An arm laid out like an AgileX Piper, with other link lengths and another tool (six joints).
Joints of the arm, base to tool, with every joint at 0 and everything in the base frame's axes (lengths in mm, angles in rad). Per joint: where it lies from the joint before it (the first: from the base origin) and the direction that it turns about. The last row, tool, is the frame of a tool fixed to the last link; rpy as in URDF.
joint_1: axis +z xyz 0 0 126.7
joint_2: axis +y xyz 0 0 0
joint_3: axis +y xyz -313.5 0 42.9
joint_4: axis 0.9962 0 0.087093 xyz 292.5 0 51.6
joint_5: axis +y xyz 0 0 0
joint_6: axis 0.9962 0 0.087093 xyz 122.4 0 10.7
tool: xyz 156.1 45 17.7 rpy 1.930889 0.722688 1.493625
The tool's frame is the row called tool.
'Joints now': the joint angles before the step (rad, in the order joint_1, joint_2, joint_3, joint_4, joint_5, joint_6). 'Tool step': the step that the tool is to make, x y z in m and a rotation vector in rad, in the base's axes. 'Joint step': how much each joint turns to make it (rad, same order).
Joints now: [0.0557, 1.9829, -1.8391, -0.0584, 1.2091, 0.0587]
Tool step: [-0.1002, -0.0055, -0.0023, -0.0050, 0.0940, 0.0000]
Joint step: [0.0001, -0.2580, 0.3528, 0.0002, -0.0006, 0.0001]
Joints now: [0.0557, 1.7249, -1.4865, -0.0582, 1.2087, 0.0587]
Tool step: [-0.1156, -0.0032, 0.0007, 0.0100, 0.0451, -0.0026]
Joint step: [-0.0002, -0.3283, 0.3623, 0.0128, 0.0105, -0.0003]
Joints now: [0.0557, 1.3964, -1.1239, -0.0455, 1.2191, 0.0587]
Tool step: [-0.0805, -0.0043, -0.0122, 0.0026, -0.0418, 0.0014]
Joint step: [0.0002, -0.2982, 0.2885, 0.0000, -0.0322, 0.0002]
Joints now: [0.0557, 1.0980, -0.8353, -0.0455, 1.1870, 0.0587]
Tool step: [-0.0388, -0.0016, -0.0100, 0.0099, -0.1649, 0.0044]
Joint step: [-0.0001, -0.3016, 0.2333, 0.0001, -0.0970, -0.0001]
